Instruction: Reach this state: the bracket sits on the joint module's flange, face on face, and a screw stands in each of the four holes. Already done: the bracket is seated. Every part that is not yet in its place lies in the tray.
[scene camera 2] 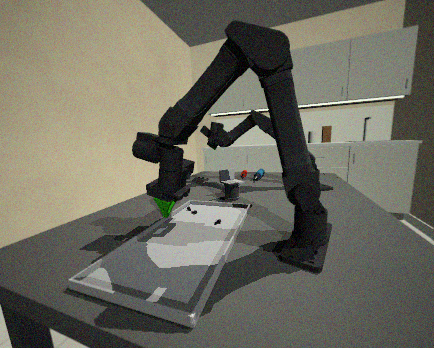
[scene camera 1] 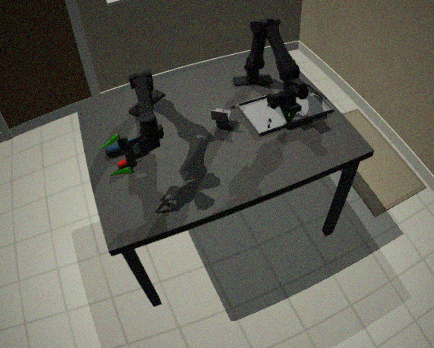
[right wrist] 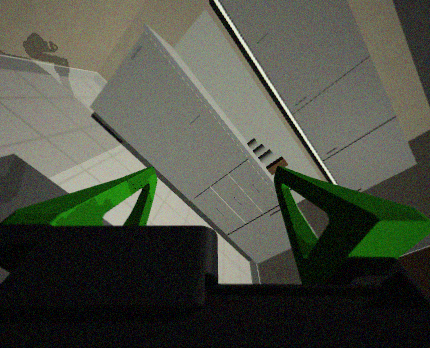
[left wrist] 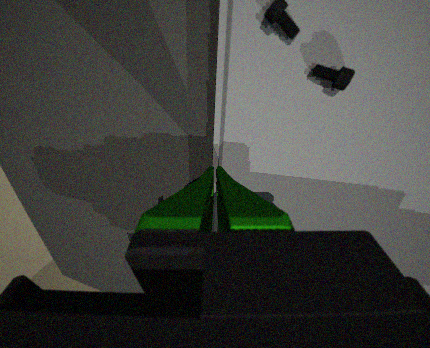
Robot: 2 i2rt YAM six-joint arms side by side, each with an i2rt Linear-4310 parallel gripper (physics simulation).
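Places are measured from the left arm's base along level axes (x right, y ahead, z up), in metres.
Where they show: left gripper, between the fingertips: [scene camera 2: 166,216] [scene camera 1: 288,123] [left wrist: 215,173]; right gripper, between the fingertips: [scene camera 1: 104,162] [right wrist: 215,173]; left arm's base, origin of its link: [scene camera 2: 309,241] [scene camera 1: 252,80].
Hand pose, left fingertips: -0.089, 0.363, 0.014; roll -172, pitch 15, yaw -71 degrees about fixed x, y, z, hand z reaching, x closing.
Note:
Things, the pixels of their top centre, and the offset from my left fingertips, as dx, dy, dz.
- dark joint module, centre of its top: [scene camera 2: 231,181] [scene camera 1: 221,114] +0.295, -0.046, +0.050
- white tray, centre of its top: [left wrist: 350,265] [scene camera 2: 190,229] [scene camera 1: 286,105] -0.023, -0.120, +0.002
- second screw, centre of its top: [left wrist: 334,74] [scene camera 2: 193,210] +0.079, -0.036, +0.001
- third screw, centre of its top: [scene camera 2: 217,219] +0.055, -0.143, +0.001
- blue object, centre of its top: [scene camera 1: 129,140] [scene camera 2: 258,171] +0.702, +0.015, +0.027
- red object, centre of its top: [scene camera 1: 128,159] [scene camera 2: 244,171] +0.709, +0.114, +0.021
The bracket [scene camera 1: 220,114] [scene camera 2: 232,181] sits on the dark joint module [scene camera 1: 222,123] [scene camera 2: 231,191]; its holes are too small to make out. The white tray [scene camera 2: 130,308] [left wrist: 218,100] holds three dark screws in scene camera 2: one screw [scene camera 2: 189,209], a second screw [scene camera 2: 194,212] and a third screw [scene camera 2: 217,221]. Two screws show in the left wrist view, an upper screw [left wrist: 281,20] and a lower screw [left wrist: 331,76]. My left gripper [scene camera 2: 166,215] [left wrist: 215,173] is shut and empty, tips together over the tray's long side wall. My right gripper [scene camera 1: 106,161] [right wrist: 215,173] is wide open and empty, far from the tray.
A blue object [scene camera 1: 114,149] [scene camera 2: 259,174] and a red object [scene camera 1: 122,163] [scene camera 2: 244,174] show by the right gripper in scene camera 1. The joint module stands just past the tray's short end. The left arm arches over the tray in scene camera 2.

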